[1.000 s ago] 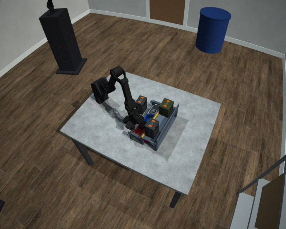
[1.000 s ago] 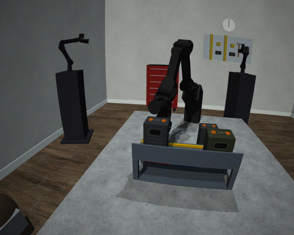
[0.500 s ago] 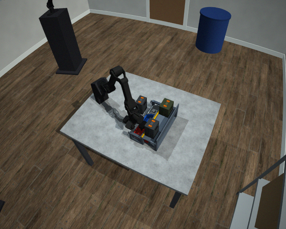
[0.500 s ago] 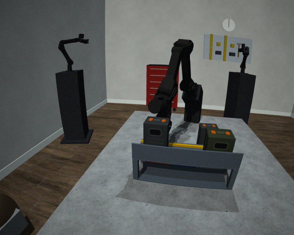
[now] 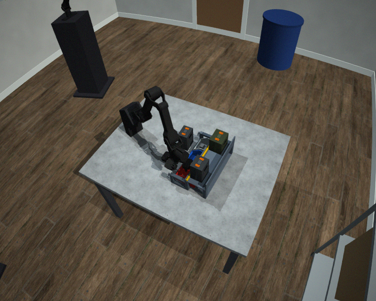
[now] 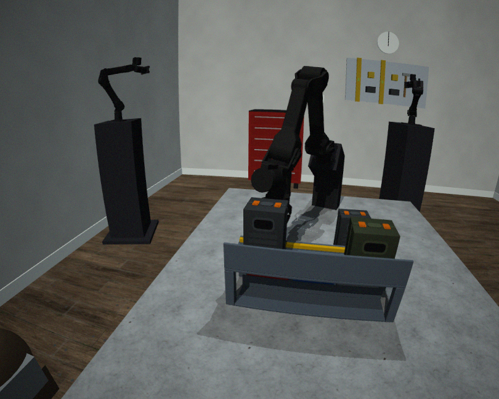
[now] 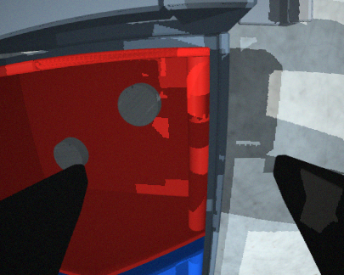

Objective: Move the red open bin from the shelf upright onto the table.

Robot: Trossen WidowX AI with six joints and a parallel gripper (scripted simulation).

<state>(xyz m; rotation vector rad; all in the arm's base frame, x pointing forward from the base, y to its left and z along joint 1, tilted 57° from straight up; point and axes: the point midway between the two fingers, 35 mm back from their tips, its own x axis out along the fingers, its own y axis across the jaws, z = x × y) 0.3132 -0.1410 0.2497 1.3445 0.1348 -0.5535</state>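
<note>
Right now the red open bin is 6 cm ahead of my hand, 2 cm to the right of it and 4 cm below it. From my hand the other things lie so: yellow rail: 13 cm ahead, 7 cm to the left, 2 cm above; grey bin: 14 cm ahead, 19 cm to the left, 4 cm below; blue bin: 10 cm ahead, 8 cm to the left, 4 cm below.
</note>
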